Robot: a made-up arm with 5 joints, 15 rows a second.
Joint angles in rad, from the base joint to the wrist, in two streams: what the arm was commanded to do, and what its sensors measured. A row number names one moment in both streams.
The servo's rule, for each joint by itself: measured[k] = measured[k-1] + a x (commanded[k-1-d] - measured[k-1]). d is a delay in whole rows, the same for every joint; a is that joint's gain. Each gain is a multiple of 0.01, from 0.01 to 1. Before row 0 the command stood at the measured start. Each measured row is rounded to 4 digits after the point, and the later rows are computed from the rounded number. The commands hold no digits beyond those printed.
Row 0, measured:
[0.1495, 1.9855, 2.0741, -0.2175, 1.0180]
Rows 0 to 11, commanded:
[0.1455, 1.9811, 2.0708, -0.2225, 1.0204]
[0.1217, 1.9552, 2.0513, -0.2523, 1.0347]
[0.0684, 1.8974, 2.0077, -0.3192, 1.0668]
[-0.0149, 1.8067, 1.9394, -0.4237, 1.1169]
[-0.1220, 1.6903, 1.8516, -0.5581, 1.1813]
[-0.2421, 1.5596, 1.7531, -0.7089, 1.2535]
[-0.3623, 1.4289, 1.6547, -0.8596, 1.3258]
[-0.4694, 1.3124, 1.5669, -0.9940, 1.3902]
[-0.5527, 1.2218, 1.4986, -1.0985, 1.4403]
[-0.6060, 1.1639, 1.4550, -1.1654, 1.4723]
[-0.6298, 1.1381, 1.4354, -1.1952, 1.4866]
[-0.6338, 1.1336, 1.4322, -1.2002, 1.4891]
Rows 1 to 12, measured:
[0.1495, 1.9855, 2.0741, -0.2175, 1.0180]
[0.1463, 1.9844, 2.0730, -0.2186, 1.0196]
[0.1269, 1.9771, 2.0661, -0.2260, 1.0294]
[0.0807, 1.9572, 2.0474, -0.2465, 1.0537]
[0.0052, 1.9196, 2.0128, -0.2855, 1.0948]
[-0.0953, 1.8623, 1.9612, -0.3455, 1.1510]
[-0.2113, 1.7866, 1.8946, -0.4254, 1.2176]
[-0.3306, 1.6972, 1.8178, -0.5209, 1.2879]
[-0.4403, 1.6010, 1.7375, -0.6250, 1.3544]
[-0.5291, 1.5062, 1.6611, -0.7292, 1.4102]
[-0.5899, 1.4206, 1.5951, -0.8252, 1.4506]
[-0.6214, 1.3500, 1.5440, -0.9066, 1.4740]
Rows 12 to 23, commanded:
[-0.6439, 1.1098, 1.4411, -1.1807, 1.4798]
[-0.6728, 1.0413, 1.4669, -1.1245, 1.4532]
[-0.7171, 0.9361, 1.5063, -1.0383, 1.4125]
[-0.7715, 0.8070, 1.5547, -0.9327, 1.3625]
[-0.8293, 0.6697, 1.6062, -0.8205, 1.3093]
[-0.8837, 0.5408, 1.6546, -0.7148, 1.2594]
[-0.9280, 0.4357, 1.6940, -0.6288, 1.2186]
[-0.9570, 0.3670, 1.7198, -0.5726, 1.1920]
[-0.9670, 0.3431, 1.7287, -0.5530, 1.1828]
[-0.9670, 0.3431, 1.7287, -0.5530, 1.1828]
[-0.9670, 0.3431, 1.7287, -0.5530, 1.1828]
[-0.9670, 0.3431, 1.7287, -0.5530, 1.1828]
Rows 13 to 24, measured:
[-0.6312, 1.2959, 1.5082, -0.9712, 1.4838]
[-0.6412, 1.2494, 1.4867, -1.0173, 1.4812]
[-0.6662, 1.1974, 1.4804, -1.0409, 1.4630]
[-0.7064, 1.1321, 1.4887, -1.0403, 1.4302]
[-0.7578, 1.0508, 1.5098, -1.0166, 1.3862]
[-0.8143, 0.9555, 1.5406, -0.9735, 1.3362]
[-0.8691, 0.8518, 1.5771, -0.9166, 1.2863]
[-0.9156, 0.7478, 1.6145, -0.8533, 1.2423]
[-0.9483, 0.6526, 1.6482, -0.7915, 1.2096]
[-0.9631, 0.5752, 1.6740, -0.7390, 1.1922]
[-0.9662, 0.5172, 1.6915, -0.6981, 1.1861]
[-0.9668, 0.4737, 1.7034, -0.6662, 1.1840]

